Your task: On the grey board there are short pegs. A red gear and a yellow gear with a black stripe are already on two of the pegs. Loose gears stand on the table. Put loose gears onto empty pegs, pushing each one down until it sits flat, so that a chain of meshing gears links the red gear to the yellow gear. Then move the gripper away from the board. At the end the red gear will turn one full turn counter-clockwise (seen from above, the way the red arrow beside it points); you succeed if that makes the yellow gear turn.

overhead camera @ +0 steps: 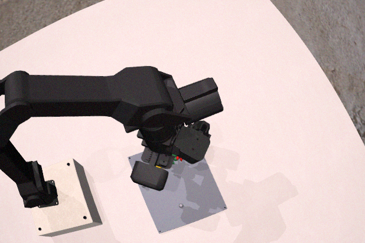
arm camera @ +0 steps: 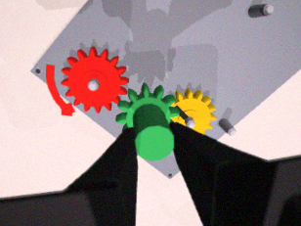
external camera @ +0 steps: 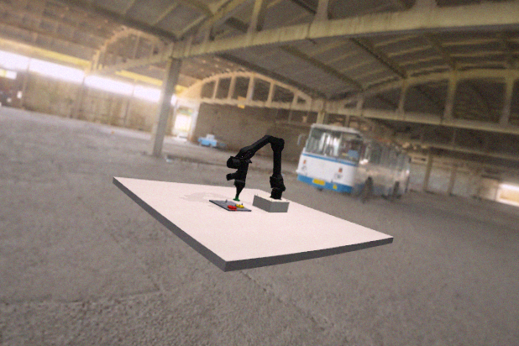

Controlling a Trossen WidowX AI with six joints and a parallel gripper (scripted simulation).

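Right now the yellow gear is 4 cm behind my gripper tip, 2 cm to the right of it and 6 cm below it. From my gripper tip the other things lie so: green gear 1 cm below; then red arrow 5 cm ahead, 5 cm to the left, 7 cm below.
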